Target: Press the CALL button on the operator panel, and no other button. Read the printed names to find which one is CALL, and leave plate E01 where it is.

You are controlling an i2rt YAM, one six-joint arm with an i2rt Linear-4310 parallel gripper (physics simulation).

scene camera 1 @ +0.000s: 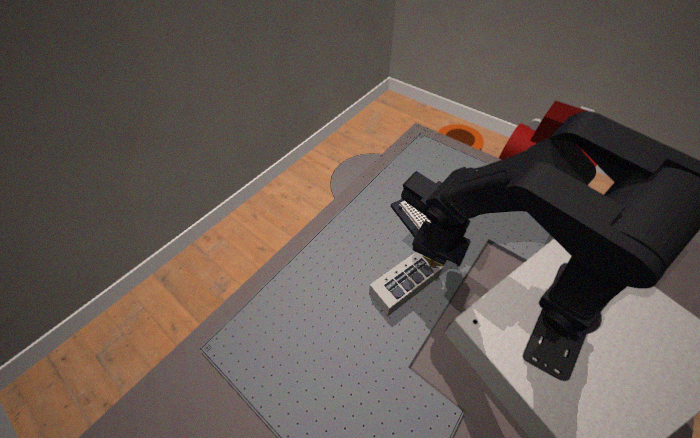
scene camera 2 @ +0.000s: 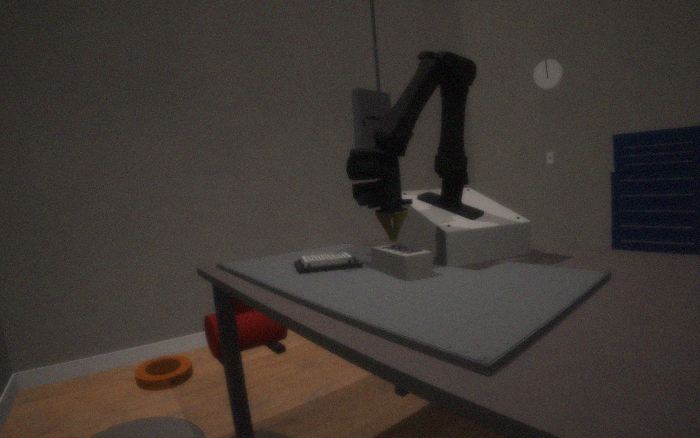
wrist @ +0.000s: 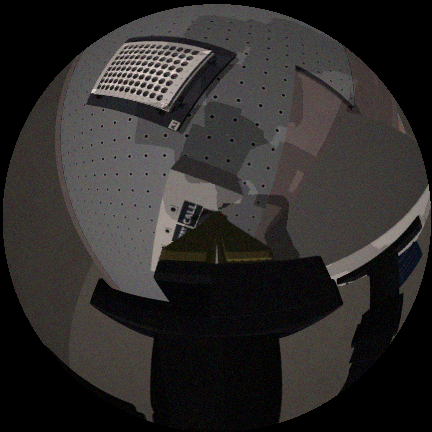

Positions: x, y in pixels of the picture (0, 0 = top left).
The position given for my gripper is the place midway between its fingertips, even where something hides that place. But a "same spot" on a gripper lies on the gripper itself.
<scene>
my gripper: scene camera 1; scene camera 2 393, 241; wrist
same spot on my gripper: point(scene camera 1: 434, 260) = point(wrist: 216, 226)
</scene>
